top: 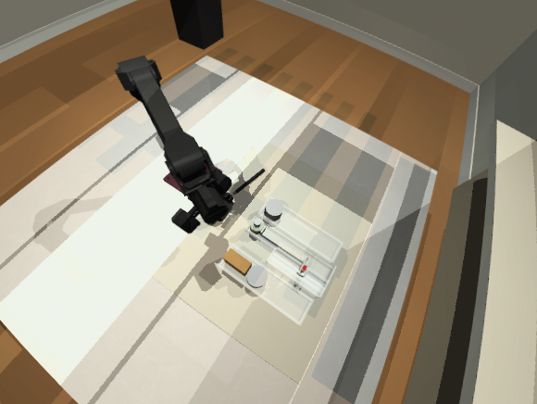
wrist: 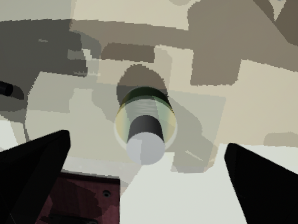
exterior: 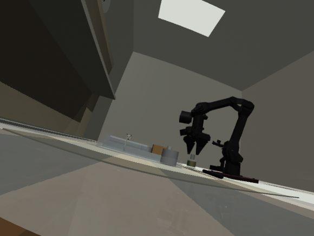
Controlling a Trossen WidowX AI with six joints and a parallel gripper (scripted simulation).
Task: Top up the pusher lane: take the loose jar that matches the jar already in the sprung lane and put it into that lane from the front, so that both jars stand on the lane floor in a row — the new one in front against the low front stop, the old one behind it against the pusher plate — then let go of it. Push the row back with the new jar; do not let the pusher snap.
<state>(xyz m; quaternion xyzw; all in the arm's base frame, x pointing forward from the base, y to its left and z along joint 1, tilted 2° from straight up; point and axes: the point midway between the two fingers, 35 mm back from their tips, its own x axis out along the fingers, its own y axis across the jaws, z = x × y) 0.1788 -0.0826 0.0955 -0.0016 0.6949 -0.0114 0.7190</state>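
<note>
Right now my gripper tip is 16 cm short of the brown box, 7 cm to the left of it and 3 cm above it. From my gripper tip the other things lie so: red mark (33 cm ahead, 1 cm to the left).
</note>
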